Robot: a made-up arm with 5 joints. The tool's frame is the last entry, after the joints. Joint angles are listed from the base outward. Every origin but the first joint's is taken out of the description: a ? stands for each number. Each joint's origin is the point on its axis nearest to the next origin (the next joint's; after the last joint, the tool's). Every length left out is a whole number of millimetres.
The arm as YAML. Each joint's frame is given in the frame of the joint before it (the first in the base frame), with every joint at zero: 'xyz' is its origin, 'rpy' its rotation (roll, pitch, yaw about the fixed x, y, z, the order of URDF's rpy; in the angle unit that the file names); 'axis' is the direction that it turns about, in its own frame. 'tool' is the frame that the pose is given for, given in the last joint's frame.
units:
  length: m
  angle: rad
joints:
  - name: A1
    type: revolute
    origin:
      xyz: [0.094, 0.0, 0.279]
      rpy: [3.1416, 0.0, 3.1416]
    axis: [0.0, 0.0, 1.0]
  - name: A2
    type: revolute
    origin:
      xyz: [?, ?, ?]
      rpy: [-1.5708, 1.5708, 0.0]
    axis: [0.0, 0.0, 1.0]
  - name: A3
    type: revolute
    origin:
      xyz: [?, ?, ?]
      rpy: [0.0, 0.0, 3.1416]
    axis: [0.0, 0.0, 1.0]
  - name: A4
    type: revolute
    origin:
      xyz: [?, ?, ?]
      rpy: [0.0, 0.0, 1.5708]
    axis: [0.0, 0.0, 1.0]
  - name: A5
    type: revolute
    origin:
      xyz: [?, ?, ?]
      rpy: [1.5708, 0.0, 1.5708]
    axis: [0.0, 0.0, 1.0]
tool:
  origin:
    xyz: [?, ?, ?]
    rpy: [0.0, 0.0, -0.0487]
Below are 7 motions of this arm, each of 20 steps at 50 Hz.
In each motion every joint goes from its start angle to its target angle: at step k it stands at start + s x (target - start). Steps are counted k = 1, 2, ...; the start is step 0. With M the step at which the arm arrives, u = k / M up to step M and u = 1 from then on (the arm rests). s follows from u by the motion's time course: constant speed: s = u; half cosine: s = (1 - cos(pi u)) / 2; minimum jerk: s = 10 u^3 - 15 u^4 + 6 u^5.
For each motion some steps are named. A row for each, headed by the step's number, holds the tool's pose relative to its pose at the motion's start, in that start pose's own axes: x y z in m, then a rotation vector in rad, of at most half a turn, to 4 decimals.
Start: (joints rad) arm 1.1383 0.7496 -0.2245 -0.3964 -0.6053
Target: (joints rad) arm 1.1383 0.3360 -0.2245 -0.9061 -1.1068
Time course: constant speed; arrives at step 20
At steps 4, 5, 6, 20:
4: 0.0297 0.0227 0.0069 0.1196 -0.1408 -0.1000
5: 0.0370 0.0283 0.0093 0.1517 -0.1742 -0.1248
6: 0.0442 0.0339 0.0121 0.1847 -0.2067 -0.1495
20: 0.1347 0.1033 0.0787 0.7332 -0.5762 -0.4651

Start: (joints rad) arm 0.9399 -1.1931 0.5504 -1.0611 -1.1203
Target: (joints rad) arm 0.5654 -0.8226 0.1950 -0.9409 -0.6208
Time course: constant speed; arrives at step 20
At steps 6, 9, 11, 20:
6: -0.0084 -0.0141 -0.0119 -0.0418 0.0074 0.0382
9: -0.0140 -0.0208 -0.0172 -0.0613 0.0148 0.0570
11: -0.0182 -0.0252 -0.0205 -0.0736 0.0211 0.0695
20: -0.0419 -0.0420 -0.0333 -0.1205 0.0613 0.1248

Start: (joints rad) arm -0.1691 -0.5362 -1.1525 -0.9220 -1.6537
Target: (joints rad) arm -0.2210 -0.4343 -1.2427 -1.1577 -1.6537
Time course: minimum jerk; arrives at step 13
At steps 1, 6, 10, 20:
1: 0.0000 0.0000 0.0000 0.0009 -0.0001 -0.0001
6: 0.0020 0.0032 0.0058 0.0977 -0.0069 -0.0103
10: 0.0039 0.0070 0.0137 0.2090 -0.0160 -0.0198
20: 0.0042 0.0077 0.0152 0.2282 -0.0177 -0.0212

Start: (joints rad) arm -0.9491 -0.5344 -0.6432 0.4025 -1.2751
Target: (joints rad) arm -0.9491 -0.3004 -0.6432 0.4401 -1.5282
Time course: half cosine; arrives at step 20
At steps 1, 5, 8, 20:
1: -0.0001 -0.0004 -0.0003 -0.0016 0.0004 -0.0016
5: -0.0026 -0.0104 -0.0069 -0.0387 0.0090 -0.0371
8: -0.0063 -0.0248 -0.0155 -0.0919 0.0189 -0.0874
20: -0.0188 -0.0747 -0.0388 -0.2703 0.0327 -0.2515

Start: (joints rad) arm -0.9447 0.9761 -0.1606 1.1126 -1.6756
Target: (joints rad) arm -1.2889 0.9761 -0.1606 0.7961 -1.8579
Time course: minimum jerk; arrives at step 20
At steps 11, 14, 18, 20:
11: -0.0569 0.0014 -0.0008 0.1938 -0.0135 0.0896
14: -0.0810 -0.0016 -0.0015 0.2701 -0.0028 0.1300
18: -0.0964 -0.0048 -0.0021 0.3168 0.0088 0.1566
20: -0.0973 -0.0050 -0.0021 0.3194 0.0095 0.1581

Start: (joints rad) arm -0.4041 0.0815 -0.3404 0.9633 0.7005
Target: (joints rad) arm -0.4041 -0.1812 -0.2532 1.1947 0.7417
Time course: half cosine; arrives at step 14
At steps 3, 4, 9, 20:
3: -0.0007 0.0005 0.0066 0.0037 0.0048 0.0045
4: -0.0012 0.0010 0.0114 0.0064 0.0083 0.0078
9: -0.0068 0.0052 0.0431 0.0248 0.0315 0.0295
20: -0.0111 0.0084 0.0597 0.0348 0.0437 0.0412

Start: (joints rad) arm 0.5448 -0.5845 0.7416 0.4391 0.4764
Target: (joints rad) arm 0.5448 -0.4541 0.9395 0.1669 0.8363
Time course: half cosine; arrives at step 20
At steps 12, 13, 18, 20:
12: -0.0195 0.0089 -0.0199 0.0191 0.0315 0.2355
13: -0.0218 0.0100 -0.0218 0.0217 0.0347 0.2616
18: -0.0300 0.0137 -0.0276 0.0312 0.0453 0.3510
20: -0.0308 0.0140 -0.0282 0.0322 0.0463 0.3598

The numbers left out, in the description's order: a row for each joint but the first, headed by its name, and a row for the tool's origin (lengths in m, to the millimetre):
A2: -0.036 0.005 0.0
A3: 0.157 0.039 0.0
A4: -0.006 -0.145 0.0
A5: -0.088 0.0 0.0
tool: 0.0 0.0 0.0

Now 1 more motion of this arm.
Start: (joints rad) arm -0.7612 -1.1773 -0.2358 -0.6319 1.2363
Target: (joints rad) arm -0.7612 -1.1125 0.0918 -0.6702 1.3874
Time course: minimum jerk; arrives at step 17
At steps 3, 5, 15, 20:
3: -0.0014 0.0034 0.0011 0.0136 0.0054 0.0063
5: -0.0050 0.0125 0.0046 0.0513 0.0200 0.0235
15: -0.0296 0.0733 0.0404 0.3331 0.1062 0.1475
20: -0.0299 0.0742 0.0412 0.3378 0.1073 0.1495

